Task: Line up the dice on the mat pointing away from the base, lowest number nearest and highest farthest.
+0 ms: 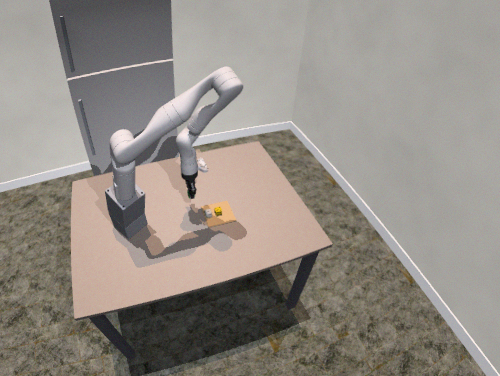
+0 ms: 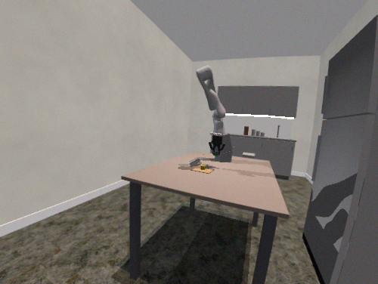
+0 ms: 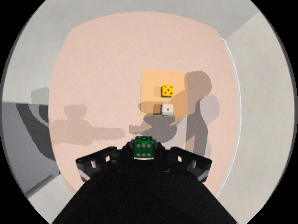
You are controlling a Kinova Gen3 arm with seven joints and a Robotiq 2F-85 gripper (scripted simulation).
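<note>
The yellow die lies 11 cm ahead of my hand, 10 cm below it and 8 cm to the right of it. Also, from my hand: mat: 12 cm below, 11 cm ahead, 8 cm to the right; then white die: 10 cm below, 7 cm to the right, 6 cm ahead; then green die: 1 cm below.
</note>
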